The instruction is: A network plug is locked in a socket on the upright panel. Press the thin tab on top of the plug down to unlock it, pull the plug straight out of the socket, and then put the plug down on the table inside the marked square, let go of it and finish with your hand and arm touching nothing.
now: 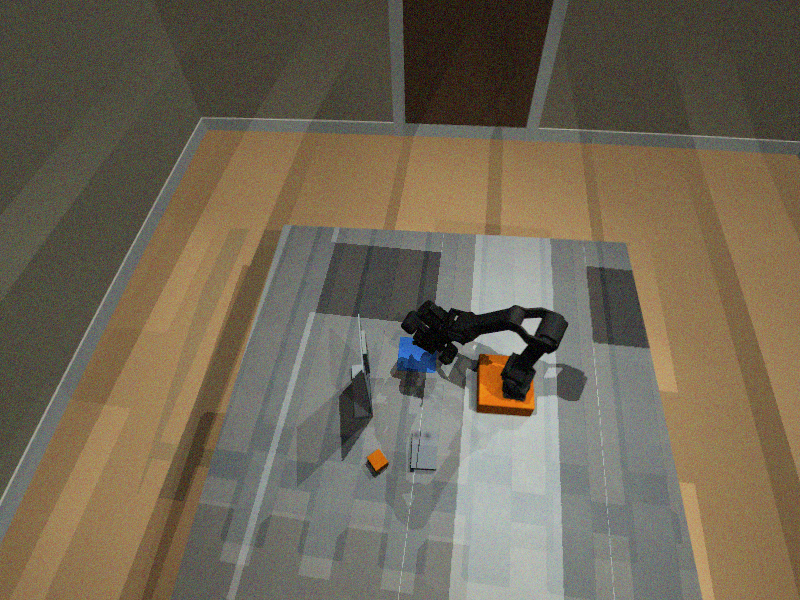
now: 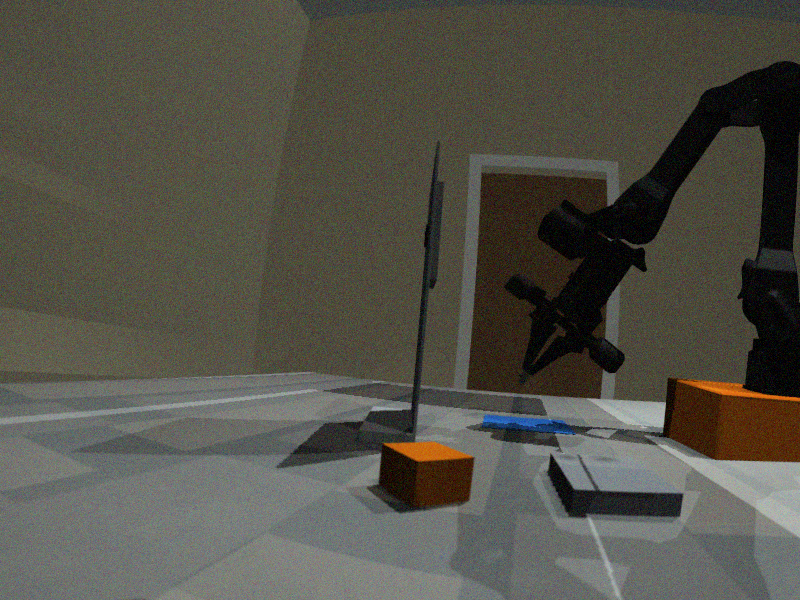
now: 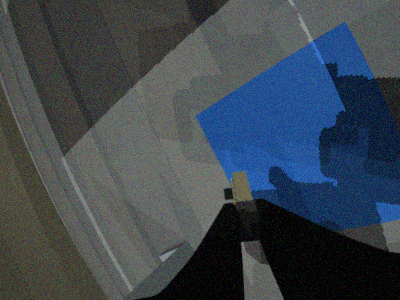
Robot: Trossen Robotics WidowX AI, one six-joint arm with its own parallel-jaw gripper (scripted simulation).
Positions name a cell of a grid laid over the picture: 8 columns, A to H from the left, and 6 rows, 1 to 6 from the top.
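Image 1 shows the gripper (E4), image 2 shows the gripper (F4), and in image 3 there is again the gripper (E5).
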